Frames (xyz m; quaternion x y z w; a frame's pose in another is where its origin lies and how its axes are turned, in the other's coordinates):
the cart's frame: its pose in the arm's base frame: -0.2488 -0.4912 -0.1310 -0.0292 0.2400 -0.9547 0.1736
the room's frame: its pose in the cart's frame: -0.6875 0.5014 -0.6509 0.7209 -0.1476 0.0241 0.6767
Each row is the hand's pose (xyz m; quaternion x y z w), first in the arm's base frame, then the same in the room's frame.
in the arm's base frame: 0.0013 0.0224 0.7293 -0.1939 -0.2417 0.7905 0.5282
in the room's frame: 0.7504 1.1659 1.0846 -0.6088 -0.0626 -0.6835 0.3979
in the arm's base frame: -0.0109 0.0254 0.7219 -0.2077 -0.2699 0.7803 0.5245
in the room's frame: 0.7589 1.1542 1.0864 -0.6232 -0.0442 -0.6852 0.3744
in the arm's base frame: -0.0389 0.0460 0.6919 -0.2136 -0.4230 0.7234 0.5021
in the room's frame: 0.7708 1.1114 1.0980 -0.7142 0.0014 -0.6545 0.2482
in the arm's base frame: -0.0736 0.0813 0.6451 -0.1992 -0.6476 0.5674 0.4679
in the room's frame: 0.7802 1.0468 1.1175 -0.8121 0.0482 -0.5815 0.0052
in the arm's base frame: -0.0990 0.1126 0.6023 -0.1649 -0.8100 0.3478 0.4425
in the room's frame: 0.7833 0.9902 1.1333 0.8288 -0.0598 0.4939 0.2562
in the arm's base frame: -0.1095 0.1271 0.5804 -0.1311 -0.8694 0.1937 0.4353
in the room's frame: 0.7830 0.9627 1.1397 0.7985 -0.0435 0.4373 0.4114
